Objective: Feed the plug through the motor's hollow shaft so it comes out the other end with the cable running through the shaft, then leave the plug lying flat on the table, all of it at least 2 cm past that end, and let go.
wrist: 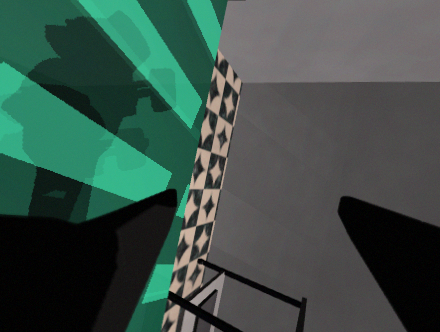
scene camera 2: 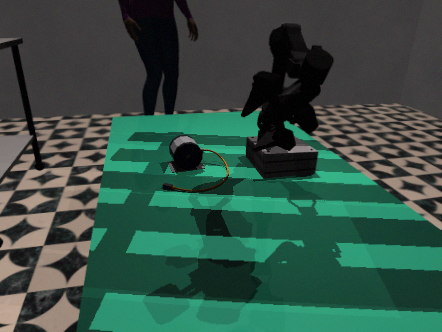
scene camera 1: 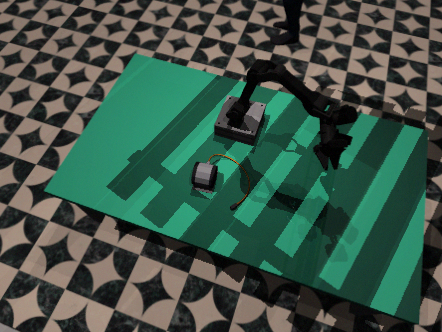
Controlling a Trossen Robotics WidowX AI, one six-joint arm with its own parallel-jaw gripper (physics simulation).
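Pixels of known places: gripper, fingertip midpoint: (wrist: 256, 200) (scene camera 2: 248, 134) (scene camera 1: 330, 170); arm's base at its link origin: (scene camera 1: 235, 121).
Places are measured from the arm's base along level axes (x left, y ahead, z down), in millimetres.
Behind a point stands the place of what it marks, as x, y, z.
Observation:
The motor (scene camera 1: 204, 175) @[-21, 322, -11] (scene camera 2: 185, 152) @[17, 304, 14], a grey cylinder with black ends, lies on its side on a small base on the green table. An orange cable (scene camera 1: 248, 179) @[152, 226, 79] (scene camera 2: 227, 172) @[64, 163, 78] leaves it near one end and curves round over the table to the small dark plug (scene camera 1: 234, 206) @[140, 375, 72] (scene camera 2: 168, 186) @[145, 371, 74], which lies on the table beside the motor, outside the shaft. The shaft's opening is too dark to make out. My gripper (scene camera 1: 330, 167) @[440, 209, -199] (wrist: 256, 200) @[440, 209, -199] is open and empty, raised above the table, well away from the plug and motor. The plug and motor do not show in the wrist view.
The arm's grey box-like base (scene camera 1: 239, 120) @[22, 14, -37] (scene camera 2: 282, 162) @[109, -19, 30] stands on the green table (scene camera 1: 100, 125) @[-643, 222, 85] (scene camera 2: 320, 225) @[404, -24, 85], behind the motor in scene camera 1. Striped shadows cross the table top. A person (scene camera 2: 160, 55) stands beyond the table. A black-legged rack (scene camera 2: 25, 90) stands at the left in scene camera 2.

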